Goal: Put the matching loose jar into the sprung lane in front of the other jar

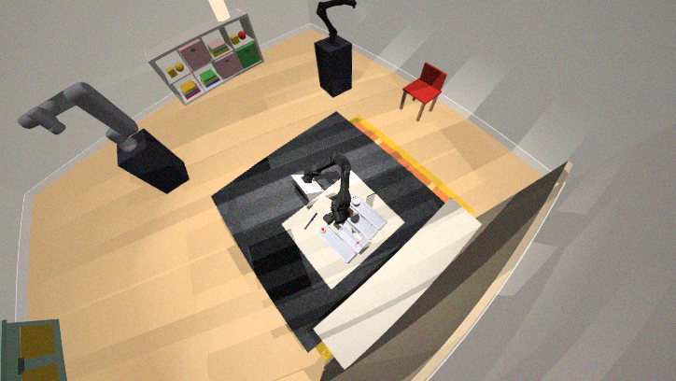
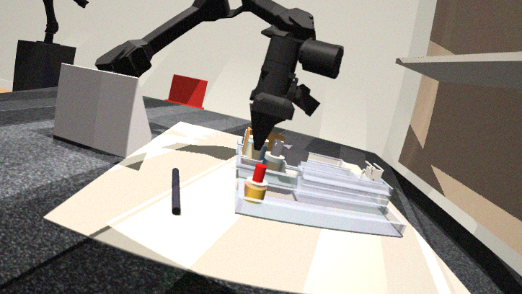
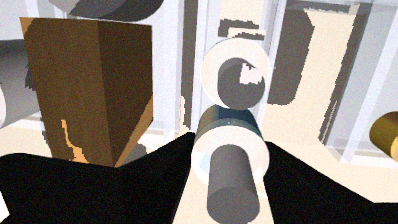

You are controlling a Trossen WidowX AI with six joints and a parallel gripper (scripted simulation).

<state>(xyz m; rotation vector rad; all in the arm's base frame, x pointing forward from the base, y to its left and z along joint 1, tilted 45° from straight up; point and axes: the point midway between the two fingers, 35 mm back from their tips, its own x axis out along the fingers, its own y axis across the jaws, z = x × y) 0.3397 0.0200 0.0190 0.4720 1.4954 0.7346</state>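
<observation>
The brown box lies 1 cm ahead of my gripper tip, 8 cm to the left of it and 2 cm below it. From my gripper tip the other things lie so: dark pen (9 cm behind, 16 cm to the right, 5 cm below).
</observation>
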